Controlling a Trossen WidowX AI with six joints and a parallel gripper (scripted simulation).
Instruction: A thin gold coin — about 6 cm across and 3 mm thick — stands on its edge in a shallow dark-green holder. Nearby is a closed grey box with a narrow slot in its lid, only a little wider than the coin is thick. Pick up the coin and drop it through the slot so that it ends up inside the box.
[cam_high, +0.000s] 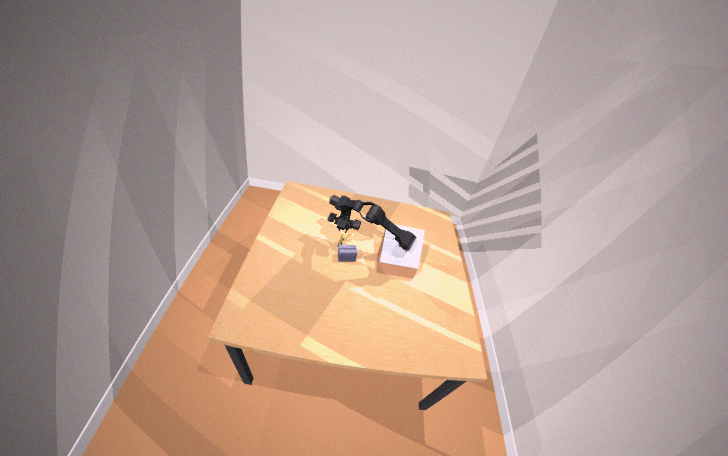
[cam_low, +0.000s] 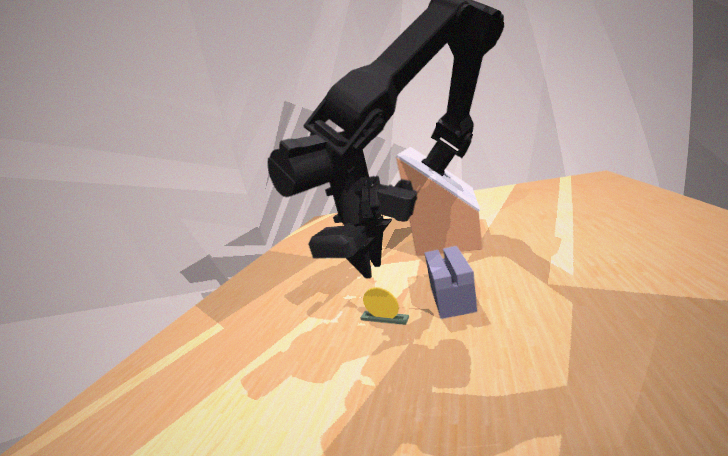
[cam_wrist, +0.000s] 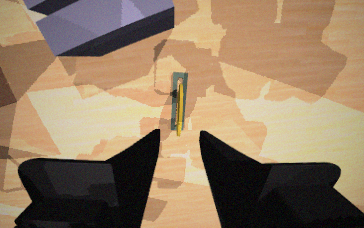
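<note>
Now: gripper tip 60 mm above the thin gold coin.
</note>
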